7 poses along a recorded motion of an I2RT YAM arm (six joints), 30 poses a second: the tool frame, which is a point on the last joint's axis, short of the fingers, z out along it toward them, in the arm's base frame.
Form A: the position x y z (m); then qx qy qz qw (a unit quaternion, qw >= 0).
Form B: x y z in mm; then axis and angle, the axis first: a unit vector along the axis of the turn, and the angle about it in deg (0 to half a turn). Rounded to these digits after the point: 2 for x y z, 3 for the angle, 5 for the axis.
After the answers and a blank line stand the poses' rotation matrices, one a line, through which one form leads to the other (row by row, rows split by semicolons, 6 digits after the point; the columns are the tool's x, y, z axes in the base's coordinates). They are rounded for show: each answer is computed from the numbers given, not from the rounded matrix.
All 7 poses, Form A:
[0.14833 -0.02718 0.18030 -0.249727 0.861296 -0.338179 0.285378]
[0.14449 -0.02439 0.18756 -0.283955 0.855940 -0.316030 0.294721]
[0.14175 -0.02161 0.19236 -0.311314 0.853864 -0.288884 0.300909]
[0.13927 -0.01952 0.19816 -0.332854 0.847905 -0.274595 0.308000]
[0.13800 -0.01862 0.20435 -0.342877 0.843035 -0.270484 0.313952]
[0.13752 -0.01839 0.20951 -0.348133 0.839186 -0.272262 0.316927]
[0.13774 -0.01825 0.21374 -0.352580 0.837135 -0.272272 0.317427]
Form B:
[148.33 -27.18 180.30 -0.26056 0.89867 -0.35285 146.837]
[144.49 -24.39 187.56 -0.29715 0.89573 -0.33072 145.718]
[141.75 -21.61 192.36 -0.32644 0.89536 -0.30292 144.976]
[139.27 -19.52 198.16 -0.34986 0.89123 -0.28863 144.123]
[138.00 -18.62 204.35 -0.36114 0.88793 -0.28489 143.405]
[137.52 -18.39 209.51 -0.36705 0.88480 -0.28706 143.046]
[137.74 -18.25 213.74 -0.37181 0.88279 -0.28712 142.985]

-0.712392 -0.237160 0.660495; -0.623195 0.646543 -0.440011; -0.322685 -0.725078 -0.608389
-0.665018 -0.299816 0.684004; -0.672379 0.638989 -0.373631; -0.325051 -0.708381 -0.626529
-0.625075 -0.357784 0.693738; -0.705495 0.639259 -0.305981; -0.334003 -0.680689 -0.652000
-0.588689 -0.395306 0.705109; -0.733607 0.627612 -0.260623; -0.339509 -0.670698 -0.659468
-0.567739 -0.408277 0.714830; -0.747953 0.618548 -0.240761; -0.343860 -0.671349 -0.656545
-0.556721 -0.411723 0.721489; -0.756872 0.609353 -0.236292; -0.342355 -0.677623 -0.650861
-0.549855 -0.417461 0.723454; -0.763167 0.603110 -0.232020; -0.339463 -0.679694 -0.650216

